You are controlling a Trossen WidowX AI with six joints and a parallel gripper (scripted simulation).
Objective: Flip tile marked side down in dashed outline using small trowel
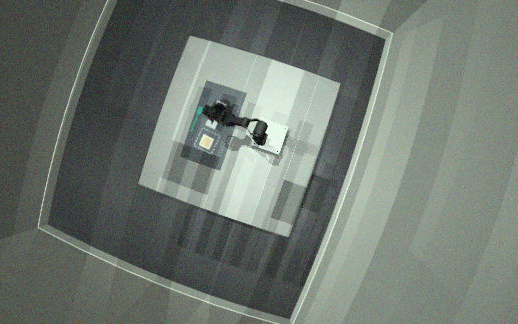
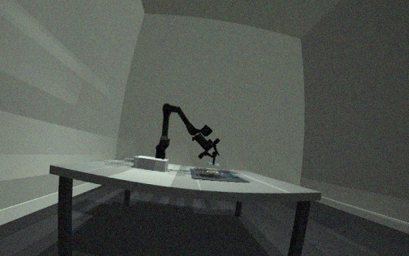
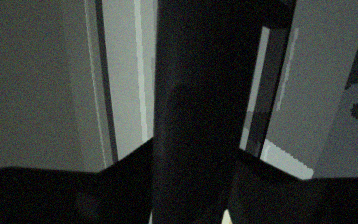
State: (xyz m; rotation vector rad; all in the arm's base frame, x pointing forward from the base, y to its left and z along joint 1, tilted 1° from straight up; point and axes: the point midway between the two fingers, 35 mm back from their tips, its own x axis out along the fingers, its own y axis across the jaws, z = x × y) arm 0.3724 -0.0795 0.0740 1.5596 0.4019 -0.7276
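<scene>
Now: the trowel 20 mm behind my gripper tip, 10 mm to the left of it and 10 mm below it. From my gripper tip the other things lie so: tile 20 mm ahead, 190 mm to the left, 120 mm below; then teal elongated object 140 mm ahead, 20 mm to the left, 120 mm below.
</scene>
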